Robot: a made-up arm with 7 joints.
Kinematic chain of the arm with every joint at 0, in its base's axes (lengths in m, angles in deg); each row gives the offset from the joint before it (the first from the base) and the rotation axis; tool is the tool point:
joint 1: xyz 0 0 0.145 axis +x
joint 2: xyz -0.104 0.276 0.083 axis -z
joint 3: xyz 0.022 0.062 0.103 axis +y
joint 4: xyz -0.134 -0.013 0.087 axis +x
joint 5: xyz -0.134 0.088 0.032 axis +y
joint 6: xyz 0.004 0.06 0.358 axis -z
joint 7: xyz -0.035 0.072 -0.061 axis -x
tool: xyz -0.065 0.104 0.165
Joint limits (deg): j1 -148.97..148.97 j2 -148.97..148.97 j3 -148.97..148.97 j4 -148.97..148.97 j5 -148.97..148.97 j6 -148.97..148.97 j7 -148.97..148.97
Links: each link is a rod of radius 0.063 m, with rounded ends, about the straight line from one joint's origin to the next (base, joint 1, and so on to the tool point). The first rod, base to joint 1, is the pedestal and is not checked.
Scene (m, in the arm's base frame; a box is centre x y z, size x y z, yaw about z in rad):
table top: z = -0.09
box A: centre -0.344 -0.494 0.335 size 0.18 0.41 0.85 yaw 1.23
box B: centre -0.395 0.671 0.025 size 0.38 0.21 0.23 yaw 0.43
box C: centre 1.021 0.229 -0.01 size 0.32 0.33 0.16 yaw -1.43
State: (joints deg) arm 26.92 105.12 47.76 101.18 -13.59 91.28 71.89
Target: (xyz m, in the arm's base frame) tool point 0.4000 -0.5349 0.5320
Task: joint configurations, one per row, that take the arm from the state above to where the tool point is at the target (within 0.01 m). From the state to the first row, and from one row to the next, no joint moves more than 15 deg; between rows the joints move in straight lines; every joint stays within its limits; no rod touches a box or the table.
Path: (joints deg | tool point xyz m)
1: 22.89 91.59 47.77 94.57 -17.77 92.25 72.01 | -0.4289 -0.0802 0.5997
2: 18.86 78.05 47.77 87.96 -21.95 93.22 72.12 | -0.3632 -0.1376 0.6174
3: 14.83 64.52 47.78 81.35 -26.13 94.19 72.24 | -0.2744 -0.1685 0.6519
4: 10.80 50.98 47.78 74.74 -30.31 95.16 72.35 | -0.1721 -0.1630 0.6987
5: 6.77 37.45 47.79 68.13 -34.49 96.13 72.47 | -0.0684 -0.1158 0.7499
6: 2.74 23.92 47.79 61.51 -38.66 97.10 72.59 | 0.0236 -0.0274 0.7968
7: 15.30 29.11 55.43 55.13 -38.37 85.17 66.72 | 0.1268 -0.1771 0.8026
8: 27.86 34.30 63.08 48.74 -38.07 73.24 60.86 | 0.2290 -0.3214 0.7539
9: 40.42 39.49 70.72 42.36 -37.78 61.31 55.00 | 0.3221 -0.4438 0.6594
10: 52.98 44.68 78.36 35.97 -37.48 49.39 49.14 | 0.4000 -0.5349 0.5320

